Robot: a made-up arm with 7 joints.
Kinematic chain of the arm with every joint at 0, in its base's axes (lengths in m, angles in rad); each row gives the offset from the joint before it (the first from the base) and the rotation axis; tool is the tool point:
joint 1: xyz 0 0 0.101 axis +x
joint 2: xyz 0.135 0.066 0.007 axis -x
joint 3: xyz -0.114 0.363 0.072 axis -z
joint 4: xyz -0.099 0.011 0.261 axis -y
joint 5: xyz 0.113 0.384 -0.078 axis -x
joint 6: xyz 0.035 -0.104 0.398 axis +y
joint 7: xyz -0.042 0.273 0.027 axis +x
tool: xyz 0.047 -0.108 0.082
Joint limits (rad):
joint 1: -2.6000..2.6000
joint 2: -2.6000..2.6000
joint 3: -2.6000..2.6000
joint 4: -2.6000..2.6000
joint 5: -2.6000..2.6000
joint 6: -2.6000..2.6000
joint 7: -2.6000..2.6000
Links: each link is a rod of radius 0.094 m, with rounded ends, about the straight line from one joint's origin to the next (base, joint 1, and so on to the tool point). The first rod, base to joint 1, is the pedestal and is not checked.
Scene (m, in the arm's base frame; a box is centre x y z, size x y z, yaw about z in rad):
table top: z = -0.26
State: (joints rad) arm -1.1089 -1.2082 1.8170 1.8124 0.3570 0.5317 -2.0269
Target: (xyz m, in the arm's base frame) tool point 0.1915 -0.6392 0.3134
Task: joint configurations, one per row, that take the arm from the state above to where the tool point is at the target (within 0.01 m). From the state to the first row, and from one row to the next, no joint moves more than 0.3 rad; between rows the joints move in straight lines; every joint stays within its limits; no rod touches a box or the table.
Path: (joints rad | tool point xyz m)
1: -1.0804 -1.2472 1.9736 1.7643 0.6122 0.5417 -2.0478 | 0.9582 0.2103 0.5813
2: -1.0519 -1.2863 2.1302 1.7163 0.8674 0.5517 -2.0688 | 0.8850 -0.1103 0.5529
3: -1.0234 -1.3253 2.2868 1.6682 1.1226 0.5617 -2.0897 | 0.7146 -0.3797 0.4839
4: -0.9949 -1.3643 2.4434 1.6202 1.3777 0.5717 -2.1106 | 0.4715 -0.5622 0.3954
5: -0.9664 -1.4034 2.6000 1.5721 1.6329 0.5817 -2.1315 | 0.1915 -0.6392 0.3133

